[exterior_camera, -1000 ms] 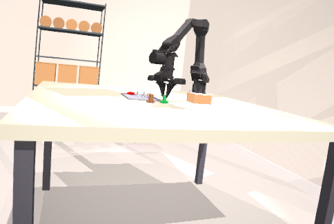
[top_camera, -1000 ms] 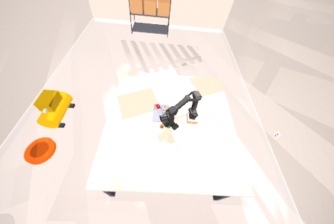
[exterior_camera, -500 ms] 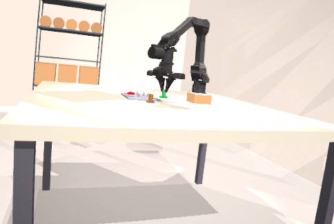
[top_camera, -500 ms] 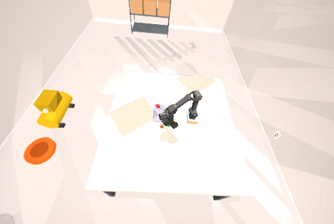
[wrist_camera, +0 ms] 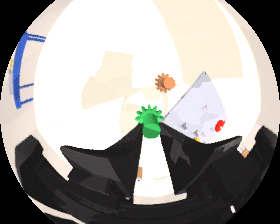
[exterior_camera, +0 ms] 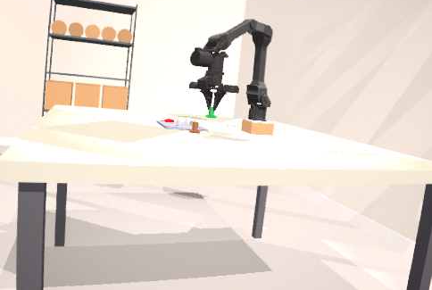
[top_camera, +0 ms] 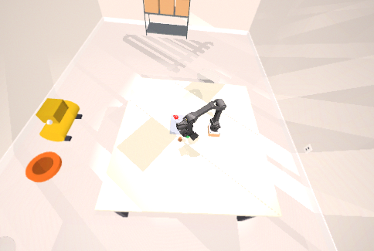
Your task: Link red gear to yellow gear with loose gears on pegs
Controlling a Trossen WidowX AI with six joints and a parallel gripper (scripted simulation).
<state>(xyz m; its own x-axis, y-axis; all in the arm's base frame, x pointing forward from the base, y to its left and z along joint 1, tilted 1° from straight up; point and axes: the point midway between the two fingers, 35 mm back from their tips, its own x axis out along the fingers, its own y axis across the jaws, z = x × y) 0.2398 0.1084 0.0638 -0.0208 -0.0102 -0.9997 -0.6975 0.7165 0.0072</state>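
The red gear lies 22 cm to the right of my gripper tip, 12 cm ahead of it and 7 cm below it. From my gripper tip the other things lie so: yellow gear 19 cm to the right, 7 cm below, 1 cm ahead; brown gear 7 cm below, 6 cm ahead, 1 cm to the left; green gear 1 cm below.
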